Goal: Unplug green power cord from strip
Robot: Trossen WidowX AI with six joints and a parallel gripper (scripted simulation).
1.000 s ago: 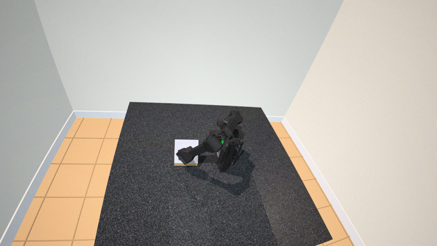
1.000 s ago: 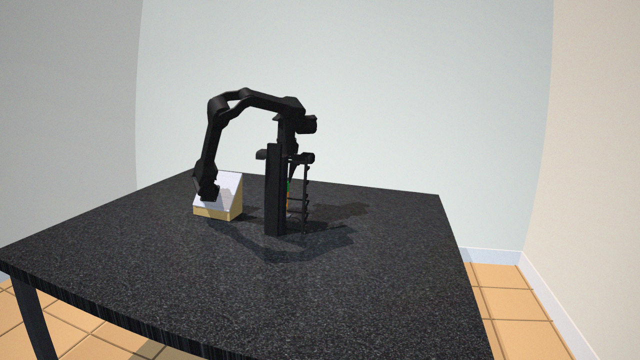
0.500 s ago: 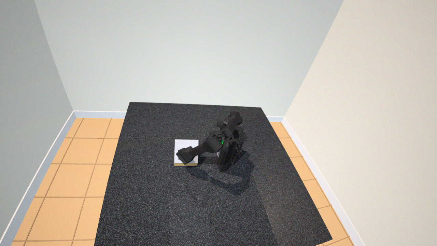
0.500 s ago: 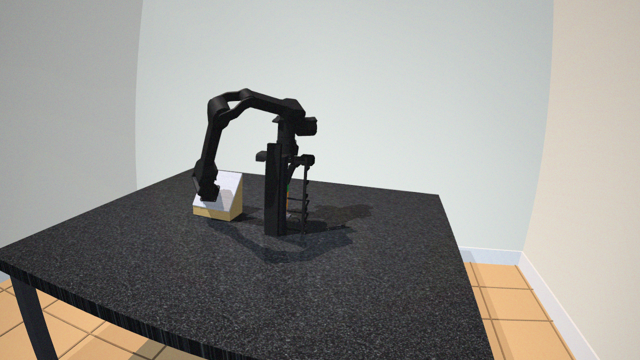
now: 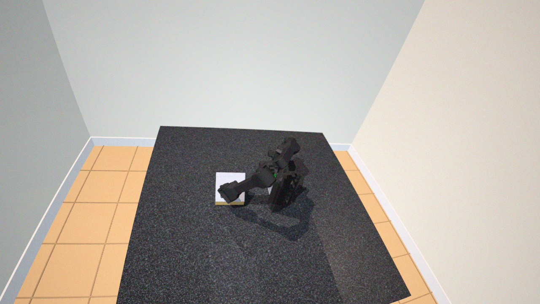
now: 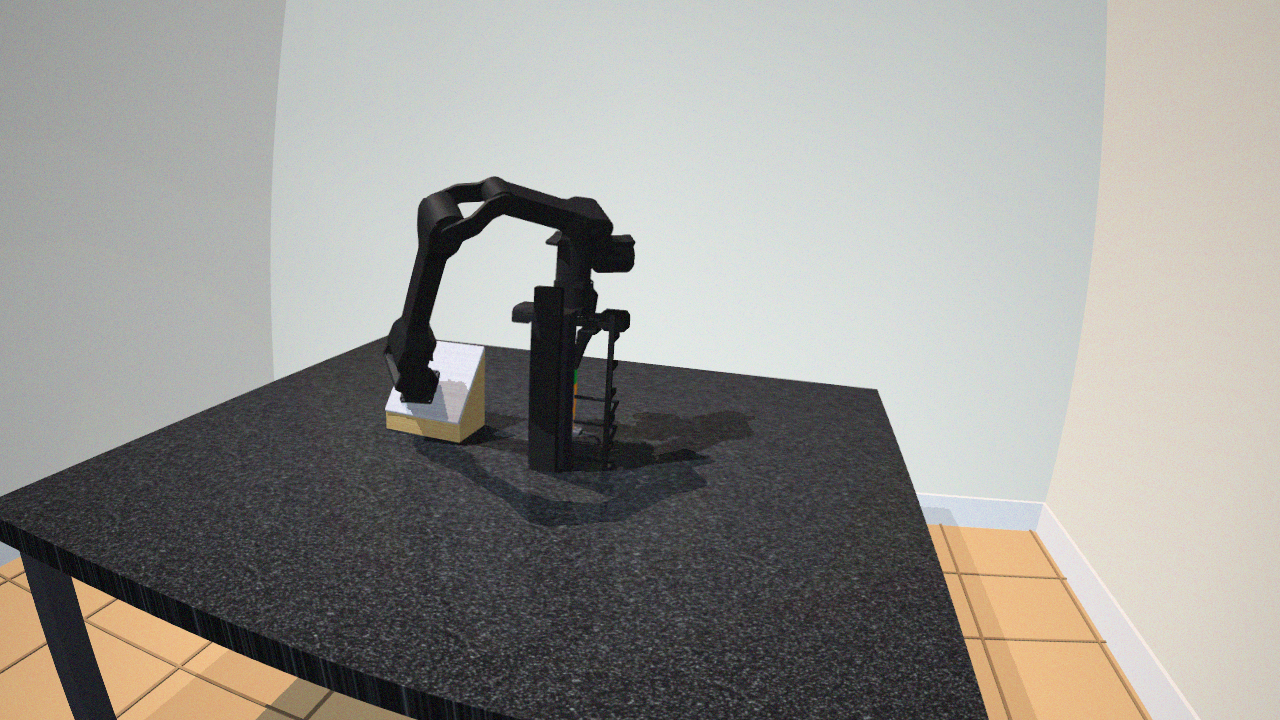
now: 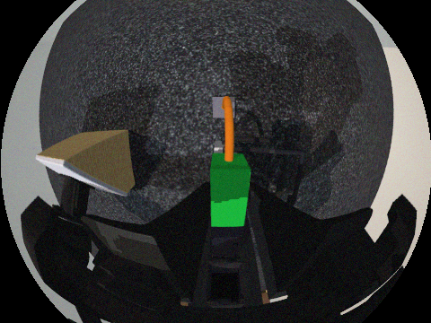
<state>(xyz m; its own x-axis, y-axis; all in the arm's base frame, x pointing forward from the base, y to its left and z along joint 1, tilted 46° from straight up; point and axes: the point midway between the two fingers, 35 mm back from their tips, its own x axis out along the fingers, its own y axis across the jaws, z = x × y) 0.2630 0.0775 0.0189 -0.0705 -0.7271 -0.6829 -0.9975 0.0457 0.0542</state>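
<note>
Now: the green plug 2 cm to the right of my gripper tip. From my gripper tip the other things lie so: black power strip post (13 cm to the right, 1 cm above).
</note>
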